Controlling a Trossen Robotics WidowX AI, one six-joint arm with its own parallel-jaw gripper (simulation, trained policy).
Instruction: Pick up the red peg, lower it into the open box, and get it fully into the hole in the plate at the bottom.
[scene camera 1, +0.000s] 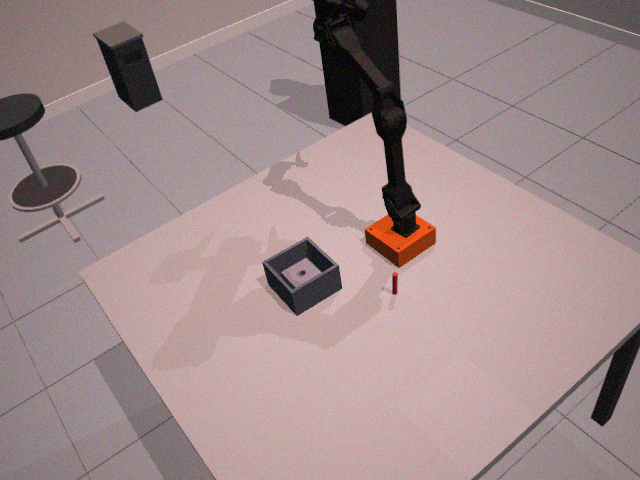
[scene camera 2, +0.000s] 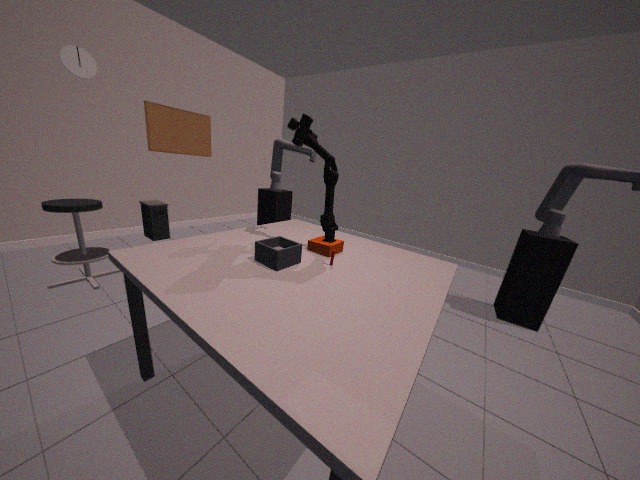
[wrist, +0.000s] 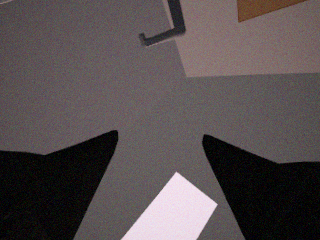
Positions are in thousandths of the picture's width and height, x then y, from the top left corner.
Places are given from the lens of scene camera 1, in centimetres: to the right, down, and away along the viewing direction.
dark grey box (scene camera 1: 509, 593): 2, 13, 172
